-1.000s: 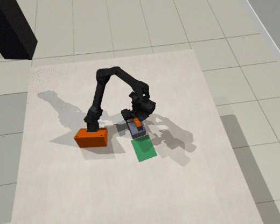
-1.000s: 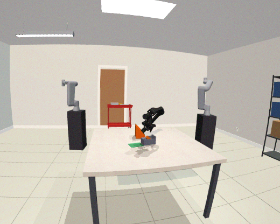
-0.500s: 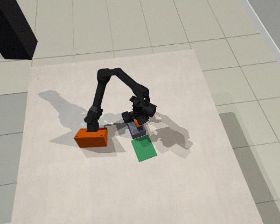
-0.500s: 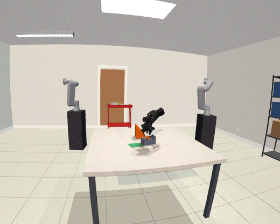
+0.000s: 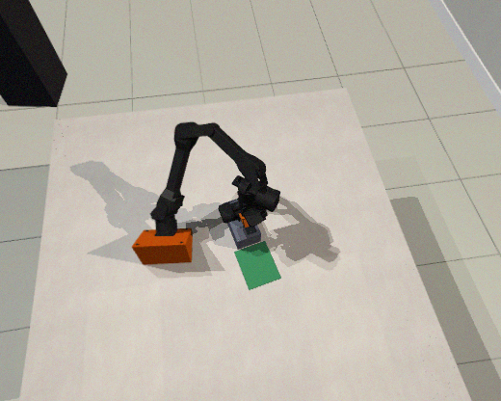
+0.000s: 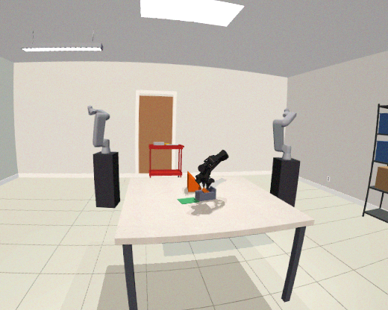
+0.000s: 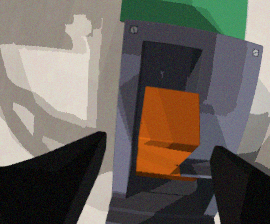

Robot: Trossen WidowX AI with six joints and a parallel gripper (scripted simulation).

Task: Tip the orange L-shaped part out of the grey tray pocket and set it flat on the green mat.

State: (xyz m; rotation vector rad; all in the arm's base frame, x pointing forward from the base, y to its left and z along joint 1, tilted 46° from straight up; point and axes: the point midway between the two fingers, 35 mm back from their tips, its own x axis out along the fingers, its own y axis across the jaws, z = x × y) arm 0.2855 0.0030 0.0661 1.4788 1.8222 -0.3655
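The orange L-shaped part is 3 cm behind my gripper tip, 3 cm to the left of it and 5 cm below it. From my gripper tip the other things lie so: green mat 4 cm ahead, 14 cm to the right, 11 cm below.
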